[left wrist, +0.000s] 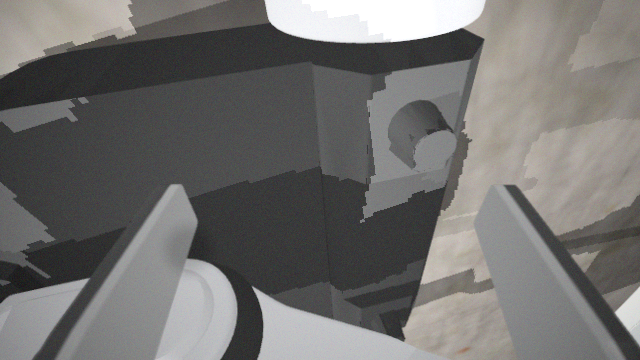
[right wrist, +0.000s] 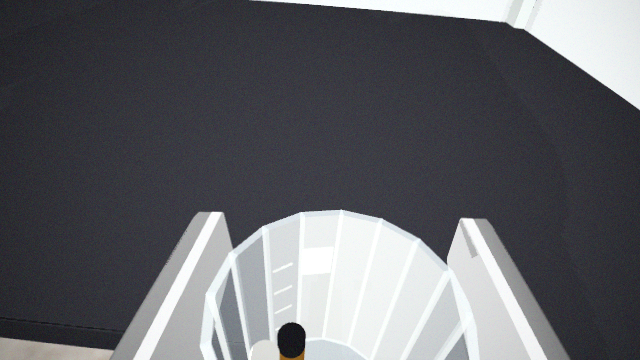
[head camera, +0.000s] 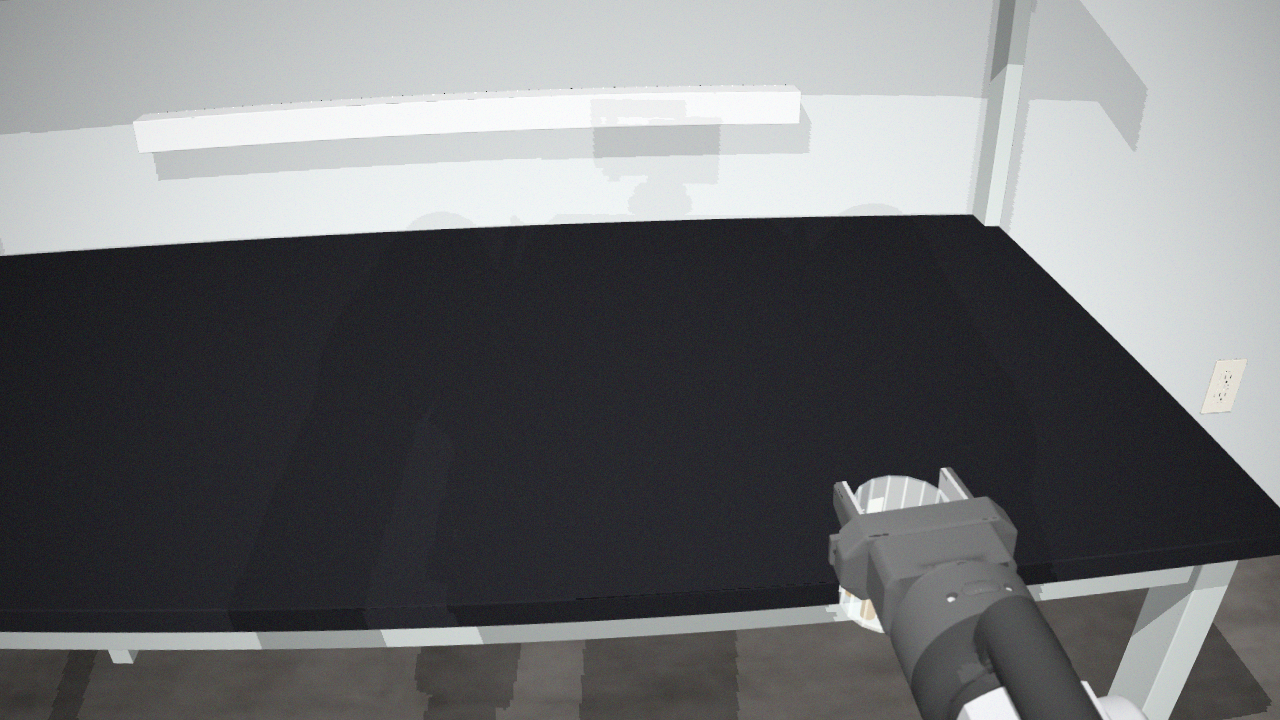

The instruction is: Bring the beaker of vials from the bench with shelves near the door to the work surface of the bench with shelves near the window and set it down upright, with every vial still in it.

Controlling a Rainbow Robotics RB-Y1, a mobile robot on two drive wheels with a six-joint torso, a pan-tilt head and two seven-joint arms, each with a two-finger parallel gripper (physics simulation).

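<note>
The clear ribbed beaker (head camera: 897, 490) (right wrist: 350, 285) is between the fingers of my right gripper (head camera: 895, 481) (right wrist: 339, 236), which is shut on it and holds it roughly upright. A black-capped amber vial (right wrist: 291, 341) and a white-topped vial (right wrist: 264, 351) stand inside; the rest of the inside is cut off. In the head camera the beaker's lower end overlaps the front edge of the bench's black work surface (head camera: 554, 385) (right wrist: 320, 120); the gripper hides its middle. My left gripper (left wrist: 333, 203) is open and empty, over my own base, away from the beaker.
A white bar (head camera: 465, 118) runs along the back wall above the bench. A pale post (head camera: 1002, 147) rises at the back right corner, and an outlet (head camera: 1224, 385) is on the right wall. A bench leg (head camera: 1172, 626) stands at the lower right. My dark base (left wrist: 250, 135) lies below the left gripper.
</note>
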